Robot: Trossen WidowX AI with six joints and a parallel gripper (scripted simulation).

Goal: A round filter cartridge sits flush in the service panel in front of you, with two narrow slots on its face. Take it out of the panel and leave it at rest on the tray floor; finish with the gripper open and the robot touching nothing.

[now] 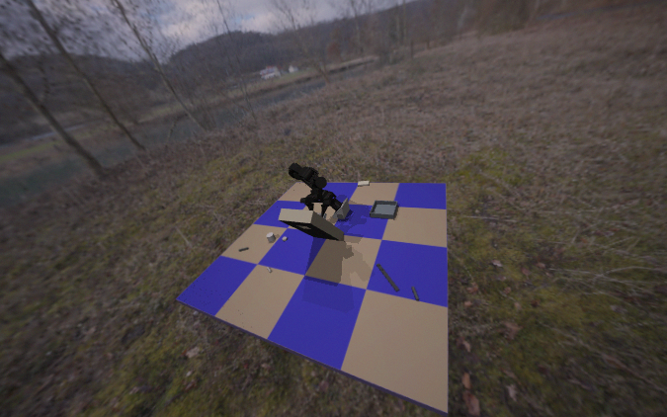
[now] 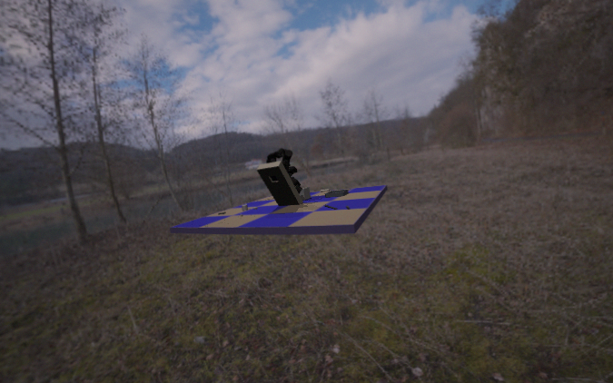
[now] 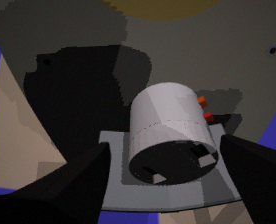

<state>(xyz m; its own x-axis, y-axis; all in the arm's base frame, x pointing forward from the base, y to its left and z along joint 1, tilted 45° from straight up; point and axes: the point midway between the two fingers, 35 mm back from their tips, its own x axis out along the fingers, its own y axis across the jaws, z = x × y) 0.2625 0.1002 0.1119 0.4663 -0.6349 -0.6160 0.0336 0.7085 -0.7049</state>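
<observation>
The round grey filter cartridge lies right at my gripper tip. Also, from my gripper tip: square grey tray 33 cm behind, 29 cm to the left, 18 cm below; then tan service panel 5 cm ahead, 2 cm below.
</observation>
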